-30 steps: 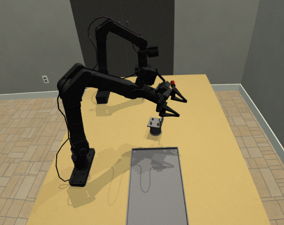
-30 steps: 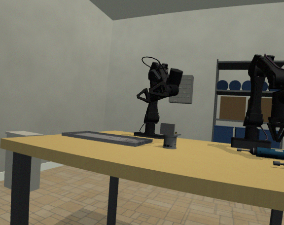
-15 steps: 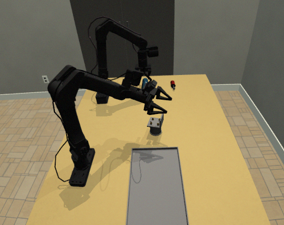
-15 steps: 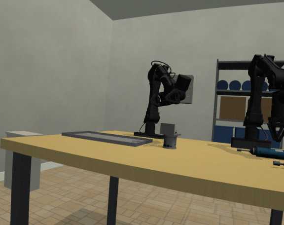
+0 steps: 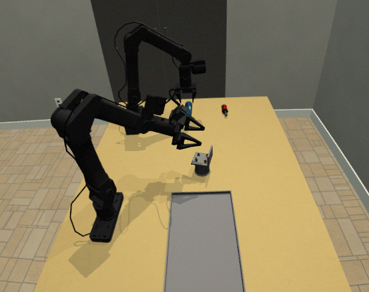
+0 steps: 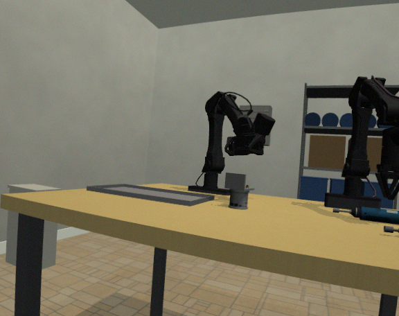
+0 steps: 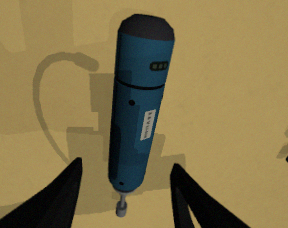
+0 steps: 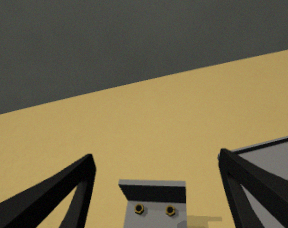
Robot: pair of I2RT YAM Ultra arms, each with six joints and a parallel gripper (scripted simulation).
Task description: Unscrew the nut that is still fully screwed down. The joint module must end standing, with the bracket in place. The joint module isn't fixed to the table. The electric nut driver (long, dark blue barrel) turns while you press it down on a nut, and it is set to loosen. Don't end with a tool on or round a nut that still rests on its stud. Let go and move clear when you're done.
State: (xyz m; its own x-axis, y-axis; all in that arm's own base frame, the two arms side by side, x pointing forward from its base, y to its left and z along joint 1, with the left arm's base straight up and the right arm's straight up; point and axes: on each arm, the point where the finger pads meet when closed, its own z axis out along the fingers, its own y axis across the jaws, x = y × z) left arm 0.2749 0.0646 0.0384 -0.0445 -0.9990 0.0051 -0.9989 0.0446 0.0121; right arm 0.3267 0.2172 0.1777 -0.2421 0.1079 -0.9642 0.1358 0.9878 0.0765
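Observation:
The bracket lies 12 cm below my right hand and 2 cm to the left of it. The rest, counted from my right hand: joint module (16 cm below, 2 cm to the left); grey tray (32 cm to the right, 18 cm below, 1 cm behind); socket (32 cm to the left, 17 cm below, 6 cm behind).

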